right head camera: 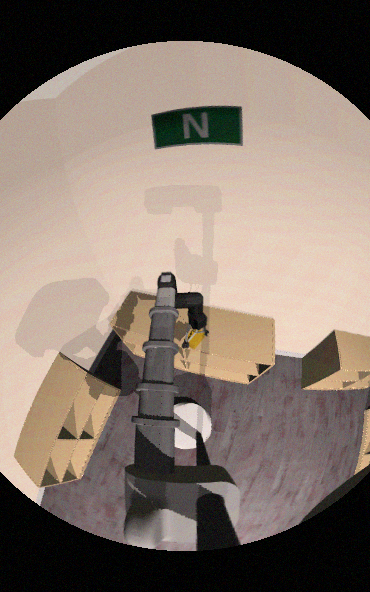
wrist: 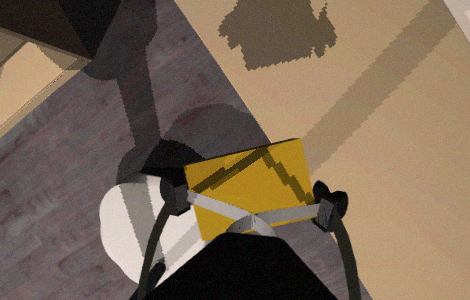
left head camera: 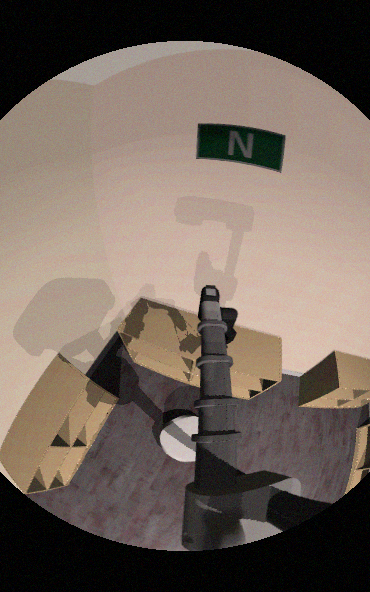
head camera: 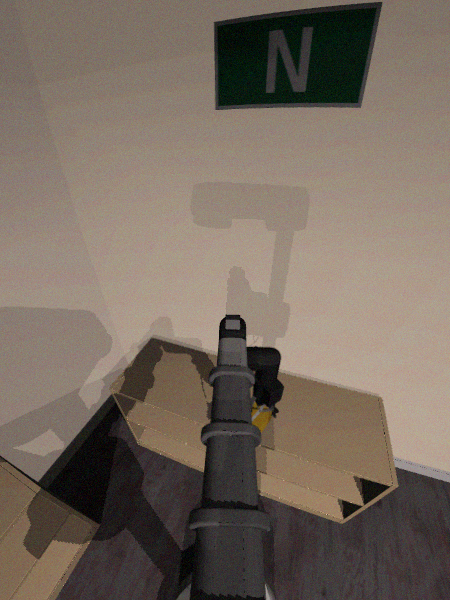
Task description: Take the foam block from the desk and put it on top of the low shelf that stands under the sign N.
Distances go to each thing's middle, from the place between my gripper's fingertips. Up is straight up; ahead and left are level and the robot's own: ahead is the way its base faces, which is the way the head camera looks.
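Yellow foam block point(wrist: 274, 176): my hand 10 mm to the right of it, 20 mm below it.
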